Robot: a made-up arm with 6 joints.
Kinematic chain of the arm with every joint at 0, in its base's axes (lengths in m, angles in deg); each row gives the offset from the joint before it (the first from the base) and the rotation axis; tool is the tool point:
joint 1: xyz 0 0 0.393 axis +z
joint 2: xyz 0 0 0 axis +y
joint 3: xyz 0 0 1.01 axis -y
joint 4: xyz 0 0 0 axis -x
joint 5: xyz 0.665 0 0 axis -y
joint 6: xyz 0 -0.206 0 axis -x
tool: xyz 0 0 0
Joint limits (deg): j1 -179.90..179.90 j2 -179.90..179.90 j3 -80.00..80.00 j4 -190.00..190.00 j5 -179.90..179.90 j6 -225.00..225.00
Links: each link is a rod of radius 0.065 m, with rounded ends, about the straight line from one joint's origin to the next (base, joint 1, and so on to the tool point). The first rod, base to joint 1, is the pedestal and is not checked.
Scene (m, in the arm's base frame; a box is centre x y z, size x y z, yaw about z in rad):
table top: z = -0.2
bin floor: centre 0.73 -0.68 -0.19 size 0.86 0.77 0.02 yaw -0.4
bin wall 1: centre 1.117 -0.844 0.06 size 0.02 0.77 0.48 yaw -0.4
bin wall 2: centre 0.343 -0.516 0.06 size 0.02 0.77 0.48 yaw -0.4
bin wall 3: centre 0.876 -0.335 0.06 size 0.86 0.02 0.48 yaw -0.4
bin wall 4: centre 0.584 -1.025 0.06 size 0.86 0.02 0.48 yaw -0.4
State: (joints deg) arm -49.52 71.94 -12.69 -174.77 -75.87 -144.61
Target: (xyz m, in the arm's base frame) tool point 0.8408 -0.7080 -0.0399
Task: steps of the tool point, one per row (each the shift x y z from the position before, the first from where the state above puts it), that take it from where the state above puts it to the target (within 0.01 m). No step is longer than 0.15 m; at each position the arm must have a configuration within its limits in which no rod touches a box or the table.
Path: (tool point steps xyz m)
1: 0.0331 -0.0777 -0.0822

